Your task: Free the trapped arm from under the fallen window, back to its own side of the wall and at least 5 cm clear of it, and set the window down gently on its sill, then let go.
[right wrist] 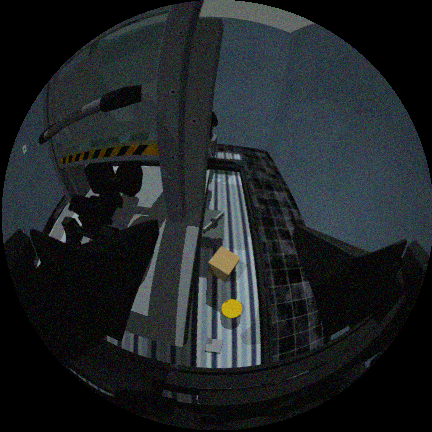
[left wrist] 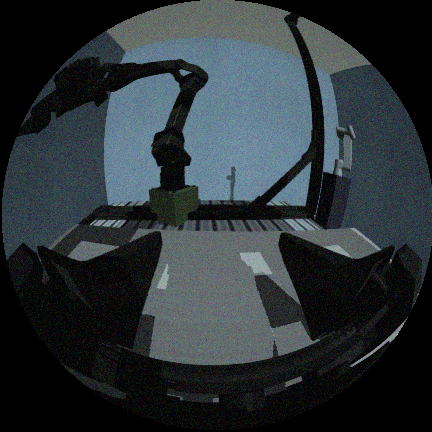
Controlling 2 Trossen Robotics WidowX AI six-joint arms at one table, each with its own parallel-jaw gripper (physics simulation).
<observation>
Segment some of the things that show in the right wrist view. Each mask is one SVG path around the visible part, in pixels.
The left gripper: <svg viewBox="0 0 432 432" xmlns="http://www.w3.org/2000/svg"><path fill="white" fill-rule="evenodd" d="M73 193L68 210L78 214L77 218L81 222L81 226L75 218L64 216L61 224L65 231L65 243L76 246L81 244L79 240L82 236L94 240L119 230L116 227L107 226L107 224L111 225L113 222L111 219L113 213L111 208L104 201L100 200L98 196L91 195L88 198Z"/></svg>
The right gripper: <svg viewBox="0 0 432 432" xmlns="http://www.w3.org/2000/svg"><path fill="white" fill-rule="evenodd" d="M3 244L9 274L20 304L36 333L58 361L87 375L113 392L114 396L111 397L90 388L127 411L157 422L203 430L243 429L281 421L325 402L353 383L381 356L401 329L417 298L429 259L427 252L415 239L407 245L401 257L406 239L375 251L366 251L310 227L295 224L292 240L311 287L325 337L347 325L350 329L318 347L285 359L250 366L213 368L152 359L103 339L106 334L116 340L122 340L130 309L159 234L156 219L140 222L76 246L36 229L29 229L29 238L20 228ZM162 390L196 394L198 403L182 402L162 396ZM375 355L374 358L370 361L369 366L365 367L364 361ZM37 253L41 263L35 268L33 260L35 254Z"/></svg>
</observation>
